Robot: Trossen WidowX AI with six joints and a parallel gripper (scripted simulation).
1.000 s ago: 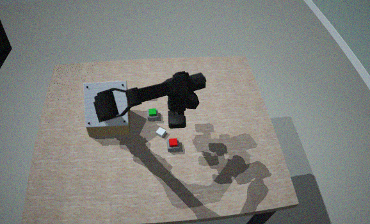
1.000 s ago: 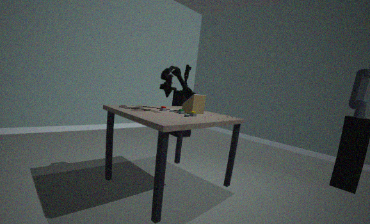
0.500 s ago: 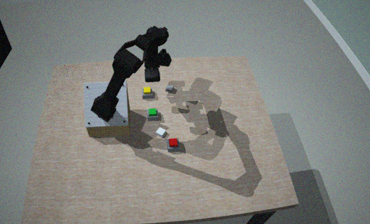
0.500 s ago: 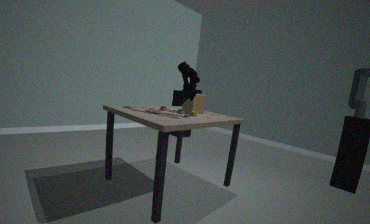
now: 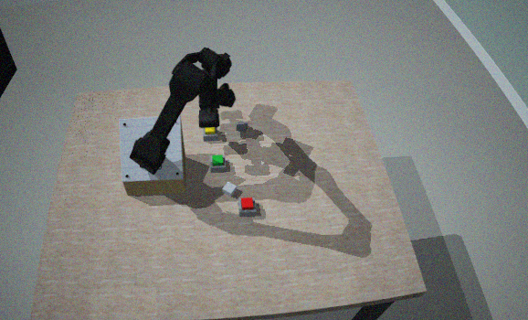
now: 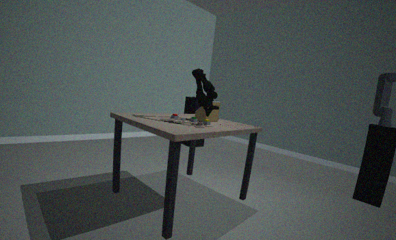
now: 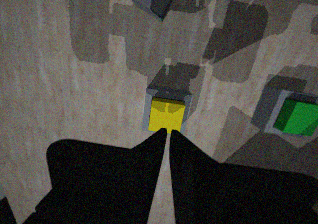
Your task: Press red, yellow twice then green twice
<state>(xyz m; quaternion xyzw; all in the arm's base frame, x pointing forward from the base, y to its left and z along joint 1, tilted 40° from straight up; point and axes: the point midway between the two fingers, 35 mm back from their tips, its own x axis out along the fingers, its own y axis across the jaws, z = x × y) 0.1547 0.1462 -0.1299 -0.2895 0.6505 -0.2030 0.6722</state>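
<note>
Now: gripper tip 13 cm to the left of the green button, 4 cm short of it and 4 cm above it. Also, from my gripper tip: red button (29 cm to the right, 13 cm ahead, 3 cm below).
</note>
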